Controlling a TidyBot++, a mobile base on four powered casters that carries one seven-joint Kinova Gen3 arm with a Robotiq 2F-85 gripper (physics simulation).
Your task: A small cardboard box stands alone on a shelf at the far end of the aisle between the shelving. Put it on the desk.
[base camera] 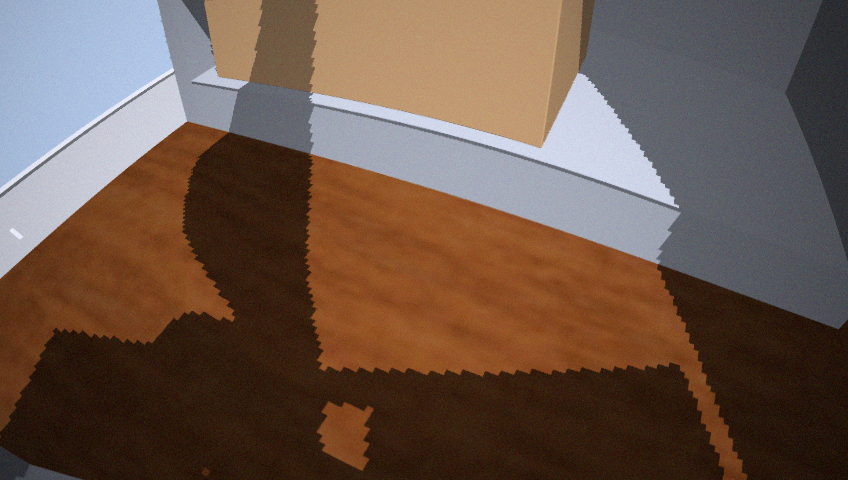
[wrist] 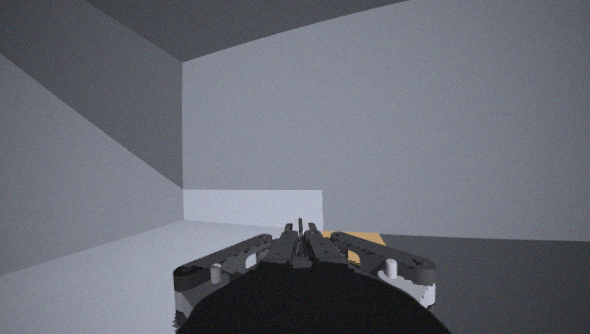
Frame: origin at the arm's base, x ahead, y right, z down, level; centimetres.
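Seen in the pictures: gripper, fingertip midpoint: (wrist: 300, 227).
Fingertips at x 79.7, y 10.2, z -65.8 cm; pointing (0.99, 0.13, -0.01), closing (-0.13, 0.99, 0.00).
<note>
Offsets run from my fingertips to a thing's top centre. "spot": to the spot under its first point. Level surfaces: height alone.
A tan cardboard box @[spot: dy -12.2, dx -22.9, dz +91.1 cm] (base camera: 416, 59) stands on a low, pale shelf @[dz +97.9 cm] (base camera: 606, 154) in the base view, its top cut off by the frame and a dark shadow band across its front. In the wrist view a small part of a tan box @[spot: dy +7.2, dx -0.7, dz +1.4 cm] (wrist: 373, 238) shows behind and to the right of the fingertips; the gripper hides the rest. My gripper (wrist: 300, 227) is shut with nothing between its fingers, beside the visible tan part. The gripper does not show in the base view. The desk does not show.
In the wrist view a grey back panel (wrist: 400, 125) stands ahead and a grey side panel (wrist: 75, 175) at the left, with a dark board @[dz -36.1 cm] (wrist: 200, 20) overhead. In the base view a low white wall edge (base camera: 89, 160) runs at the left above the brown wood floor @[dz +105.5 cm] (base camera: 446, 267).
</note>
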